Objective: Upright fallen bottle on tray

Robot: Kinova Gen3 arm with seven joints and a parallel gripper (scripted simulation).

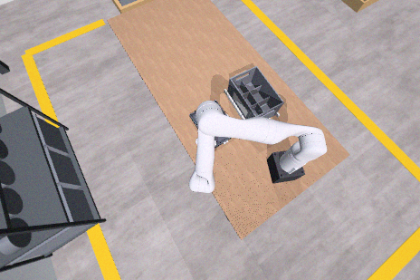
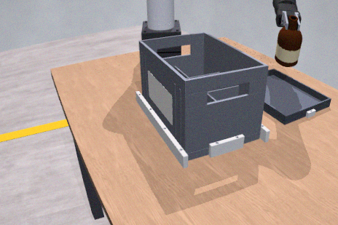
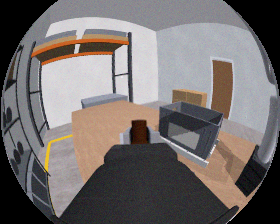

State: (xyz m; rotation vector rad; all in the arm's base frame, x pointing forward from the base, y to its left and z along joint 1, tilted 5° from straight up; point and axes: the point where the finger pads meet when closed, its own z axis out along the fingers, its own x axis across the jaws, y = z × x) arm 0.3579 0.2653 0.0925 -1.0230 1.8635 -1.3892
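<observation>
Now: the brown bottle 10 mm behind my hand, 10 mm to the left of it and 50 mm below it. Also, from my hand: dark grey tray: 30 mm ahead, 50 mm to the right, 190 mm below; dark grey crate: 50 mm ahead, 320 mm to the right, 120 mm below.
</observation>
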